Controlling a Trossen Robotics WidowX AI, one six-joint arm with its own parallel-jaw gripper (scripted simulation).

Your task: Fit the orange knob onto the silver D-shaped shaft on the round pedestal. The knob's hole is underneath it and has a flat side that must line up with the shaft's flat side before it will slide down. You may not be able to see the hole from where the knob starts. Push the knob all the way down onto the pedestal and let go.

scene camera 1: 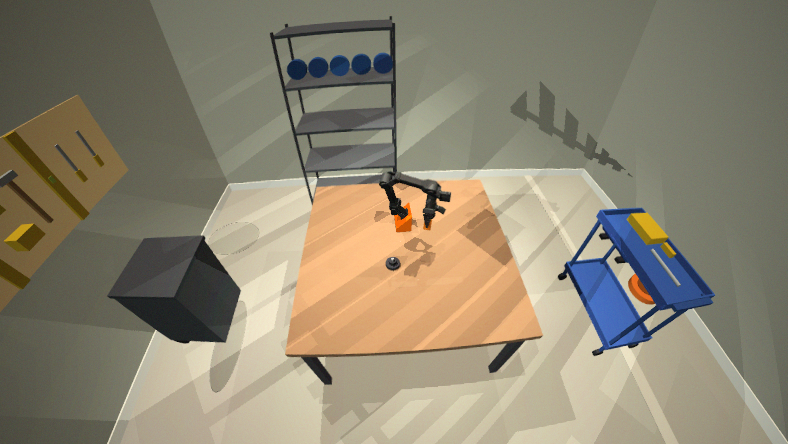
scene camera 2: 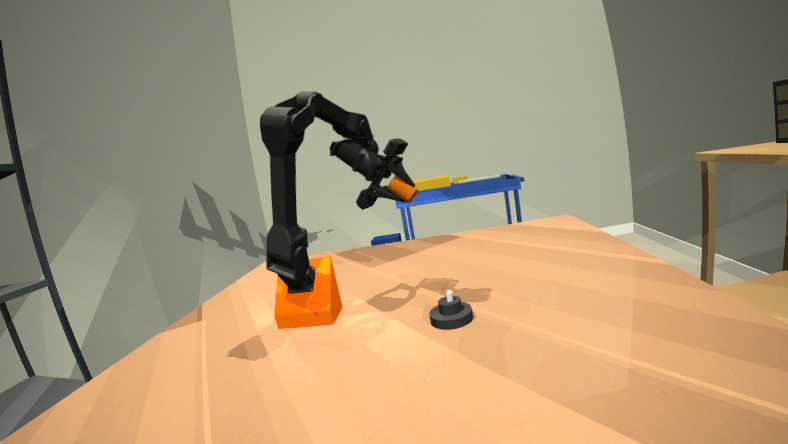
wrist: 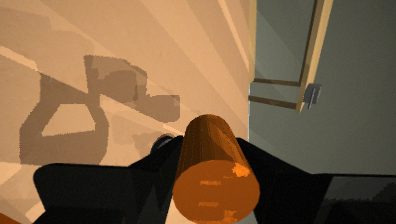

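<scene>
The wrist view shows the gripper. An orange knob is held by the gripper, and a pedestal also belongs to the scene.
</scene>
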